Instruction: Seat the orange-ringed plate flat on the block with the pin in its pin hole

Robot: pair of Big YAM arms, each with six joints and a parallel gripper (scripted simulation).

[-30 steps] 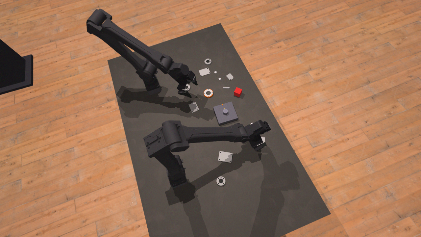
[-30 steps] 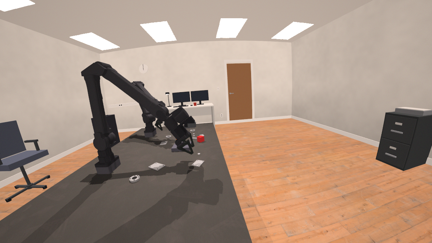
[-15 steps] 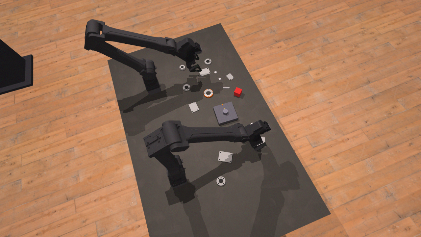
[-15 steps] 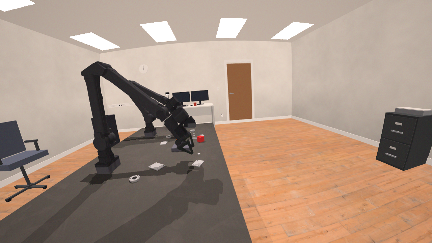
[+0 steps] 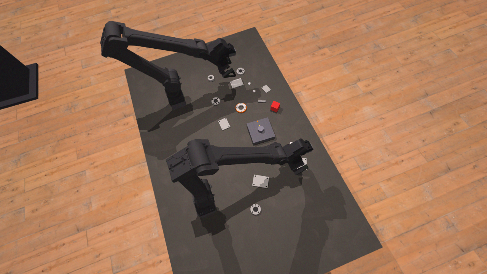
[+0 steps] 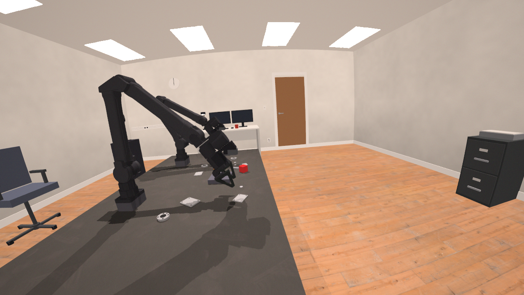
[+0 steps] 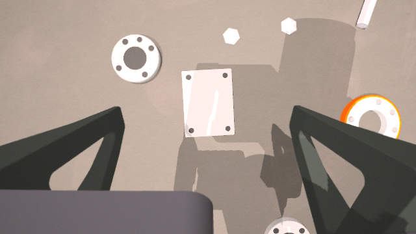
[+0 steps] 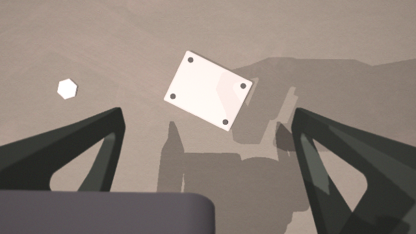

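Right now my left hand is 20 mm past the orange-ringed plate, 180 mm to the left of it and 130 mm above it. The rest, counted from my left hand: red cube 170 mm ahead, 250 mm to the right, 120 mm below; small rod 110 mm ahead, 180 mm to the right, 130 mm below; grey block 40 mm ahead, 330 mm to the right, 110 mm below.
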